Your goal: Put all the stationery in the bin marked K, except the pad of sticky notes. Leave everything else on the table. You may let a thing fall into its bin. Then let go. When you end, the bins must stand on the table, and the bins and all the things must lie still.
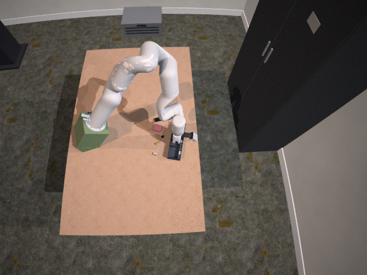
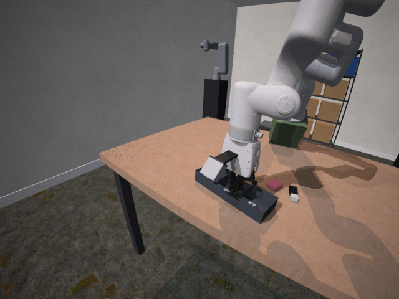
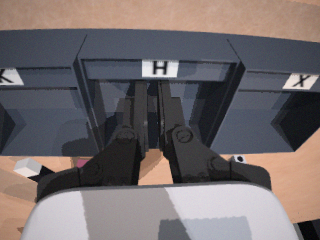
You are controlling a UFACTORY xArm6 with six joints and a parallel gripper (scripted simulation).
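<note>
Right now the dark bin tray is 2 cm below my hand. From my hand the other things lie so: yellow bolt: 13 cm behind, 3 cm below, 1 cm to the right; black nut: 10 cm behind, 4 cm to the left, 3 cm below; pink sticky-note pad: 13 cm behind, 10 cm to the left, 3 cm below.
</note>
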